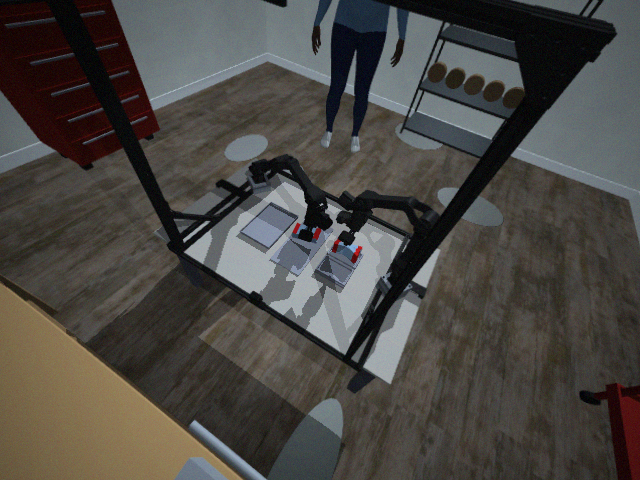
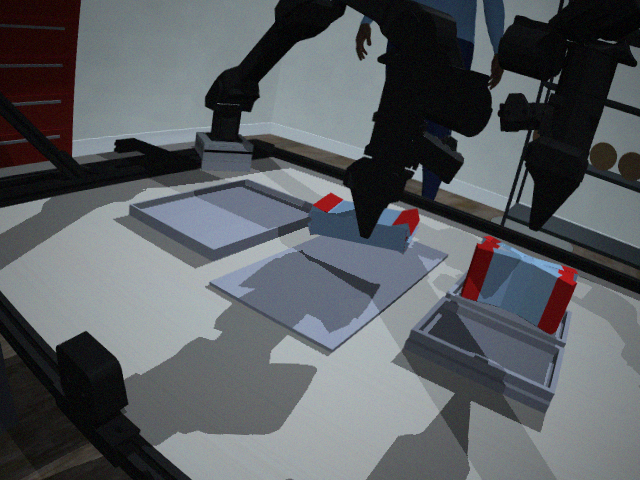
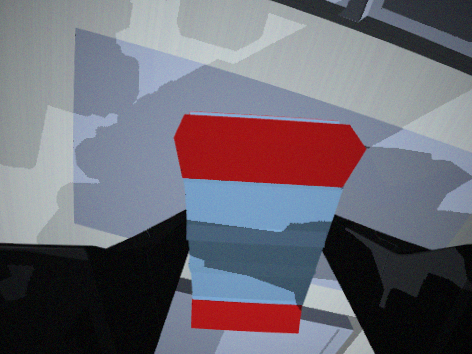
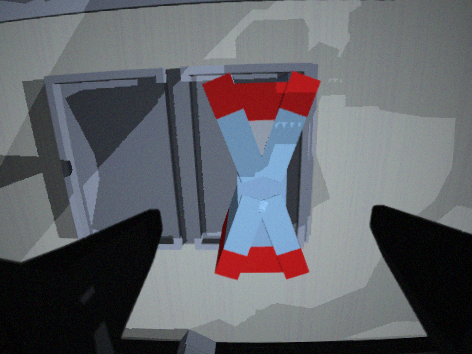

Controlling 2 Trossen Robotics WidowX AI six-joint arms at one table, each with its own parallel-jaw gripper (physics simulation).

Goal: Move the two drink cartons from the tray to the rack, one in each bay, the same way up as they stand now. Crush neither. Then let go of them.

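Places are measured from the left arm's base along level axes (x ahead, y left, z up), in metres.
Where they show: left gripper, fingertip midpoint: (image 2: 370,227) (image 3: 253,216); right gripper, fingertip midpoint: (image 2: 537,221) (image 4: 265,218); left arm's base at its link origin: (image 1: 258,179) (image 2: 223,138).
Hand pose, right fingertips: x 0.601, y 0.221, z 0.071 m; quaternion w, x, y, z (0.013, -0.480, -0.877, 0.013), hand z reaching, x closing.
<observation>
Each offset is from my right fingertips to the centre of the thing. "pt": to the spot under its first point. Level surfaces: height alone.
My left gripper (image 1: 306,236) (image 2: 367,235) (image 3: 253,216) is shut on a blue carton with red ends {dx -0.150, dy -0.142, dz -0.066 m} (image 1: 317,235) (image 2: 336,223) (image 3: 265,155), roughly level over the far part of the flat grey mat; the gap below is hard to tell. The other blue-and-red carton {dx +0.003, dy +0.004, dz -0.082 m} (image 1: 347,250) (image 2: 516,284) (image 4: 262,189) stands taller in the far bay of the rack {dx +0.038, dy -0.049, dz -0.116 m} (image 2: 454,361) (image 4: 186,165), with an X shape on top. The rack's near bay holds no carton. My right gripper (image 1: 347,238) (image 2: 536,227) (image 4: 265,218) is open above this carton, a finger to either side. The tray {dx -0.309, dy -0.267, dz -0.118 m} (image 1: 268,227) (image 2: 196,219) holds no carton.
The thin grey mat {dz -0.122 m} (image 1: 297,260) (image 2: 258,279) (image 3: 110,175) lies between tray and rack. A black frame surrounds the table, with a small dark block {pt dx +0.068, dy -0.473, dz -0.072 m} (image 1: 255,296) (image 2: 92,369) on its front rail. A person (image 1: 356,56) stands behind the table.
</observation>
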